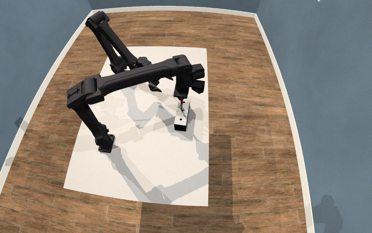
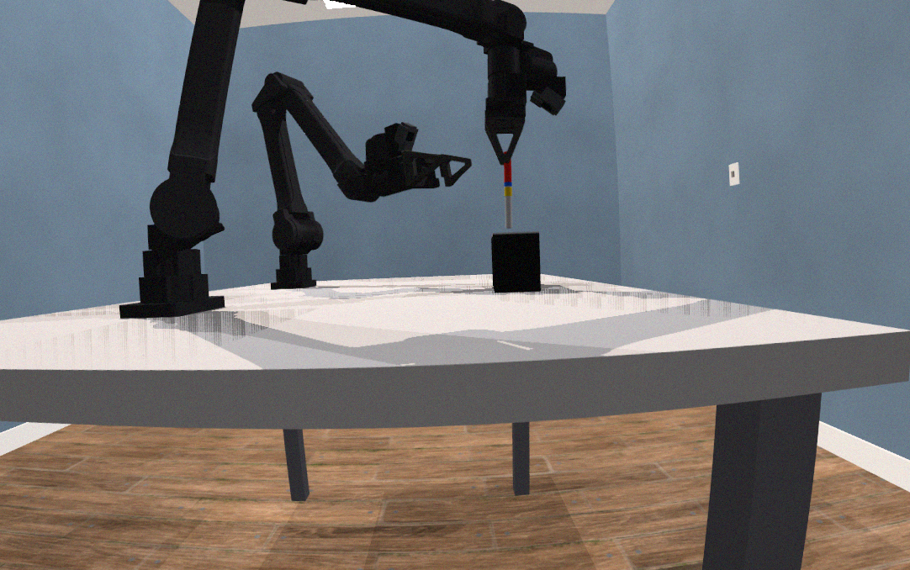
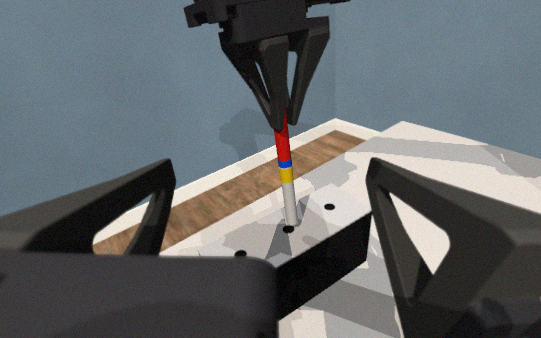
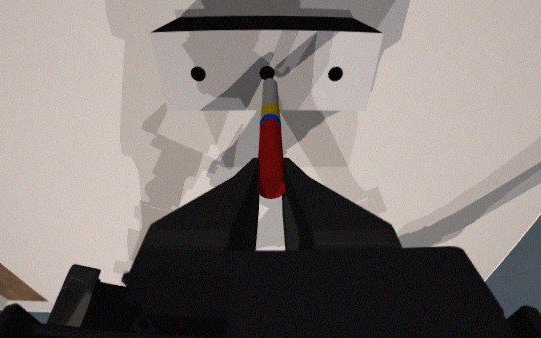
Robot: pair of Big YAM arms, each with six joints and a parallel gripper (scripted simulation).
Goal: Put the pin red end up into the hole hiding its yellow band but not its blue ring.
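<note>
Now: the pin 40 mm below my right hand. Round my right hand: block: 180 mm below, 10 mm ahead.
</note>
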